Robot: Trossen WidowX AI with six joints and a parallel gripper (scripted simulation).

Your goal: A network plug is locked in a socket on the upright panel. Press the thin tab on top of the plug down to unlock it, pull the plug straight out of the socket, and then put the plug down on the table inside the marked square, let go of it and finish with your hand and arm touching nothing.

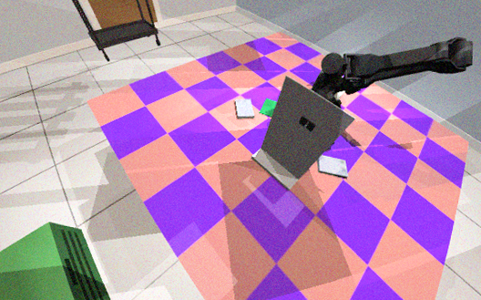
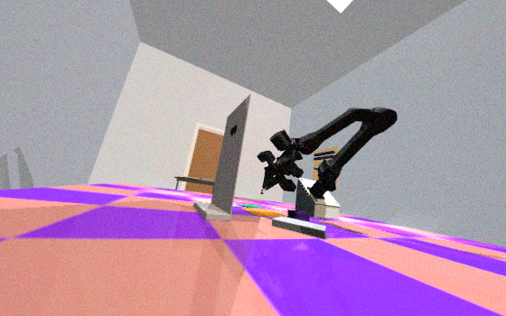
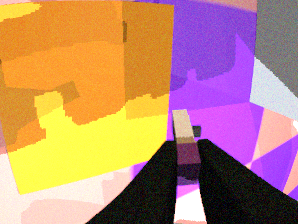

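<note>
Now: the orange marked square 8 cm below my gripper tip and 1 cm behind it. Also, from my gripper tip: green square 15 cm to the right, 8 cm below, 5 cm behind; then grey upright panel 17 cm ahead, 6 cm above, 5 cm to the left; then network plug right at my gripper tip.
</note>
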